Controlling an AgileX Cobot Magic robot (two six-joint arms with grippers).
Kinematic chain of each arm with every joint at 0, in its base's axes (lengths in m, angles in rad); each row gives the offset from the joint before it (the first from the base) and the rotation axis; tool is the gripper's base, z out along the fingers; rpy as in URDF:
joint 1: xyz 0 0 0.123 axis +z
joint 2: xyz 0 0 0 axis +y
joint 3: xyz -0.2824 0 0.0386 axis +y
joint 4: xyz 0.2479 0 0.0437 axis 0.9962 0 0.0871
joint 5: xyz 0 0 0 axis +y
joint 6: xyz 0.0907 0 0.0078 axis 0.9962 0 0.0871
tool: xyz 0 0 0 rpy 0 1.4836 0
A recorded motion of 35 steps. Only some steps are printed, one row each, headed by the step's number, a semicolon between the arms.
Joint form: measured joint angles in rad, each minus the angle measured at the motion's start. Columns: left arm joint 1, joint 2, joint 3, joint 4, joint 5, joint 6; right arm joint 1, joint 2, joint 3, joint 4, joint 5, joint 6.
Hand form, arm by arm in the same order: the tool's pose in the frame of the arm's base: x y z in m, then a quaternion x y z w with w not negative. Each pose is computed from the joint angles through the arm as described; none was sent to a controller.
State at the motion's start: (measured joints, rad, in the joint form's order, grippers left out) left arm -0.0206 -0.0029 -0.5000 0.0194 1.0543 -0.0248; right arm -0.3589 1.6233 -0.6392 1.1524 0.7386 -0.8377
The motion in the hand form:
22: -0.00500 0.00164 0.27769 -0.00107 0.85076 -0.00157 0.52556; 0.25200 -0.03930 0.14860 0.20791 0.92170 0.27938 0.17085
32: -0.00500 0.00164 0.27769 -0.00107 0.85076 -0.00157 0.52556; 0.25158 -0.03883 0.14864 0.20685 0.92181 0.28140 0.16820
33: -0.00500 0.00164 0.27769 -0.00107 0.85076 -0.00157 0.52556; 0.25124 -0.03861 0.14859 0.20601 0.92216 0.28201 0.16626
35: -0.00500 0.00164 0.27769 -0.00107 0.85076 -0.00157 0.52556; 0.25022 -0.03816 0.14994 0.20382 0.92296 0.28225 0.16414
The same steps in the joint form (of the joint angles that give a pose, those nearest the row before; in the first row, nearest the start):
22: 0.0000 0.0000 0.0000 0.0000 0.0000 0.0025; 0.0000 0.0029 0.0000 -0.0604 -0.0455 0.0410
32: 0.0000 0.0000 0.0000 0.0000 0.0000 0.0025; 0.0000 0.0029 0.0000 -0.0643 -0.0389 0.0442
33: 0.0000 0.0000 0.0000 0.0000 0.0000 0.0025; 0.0000 0.0029 0.0000 -0.0688 -0.0355 0.0472
35: 0.0000 0.0000 0.0000 0.0000 0.0000 0.0025; 0.0000 -0.0035 0.0000 -0.0815 -0.0287 0.0575

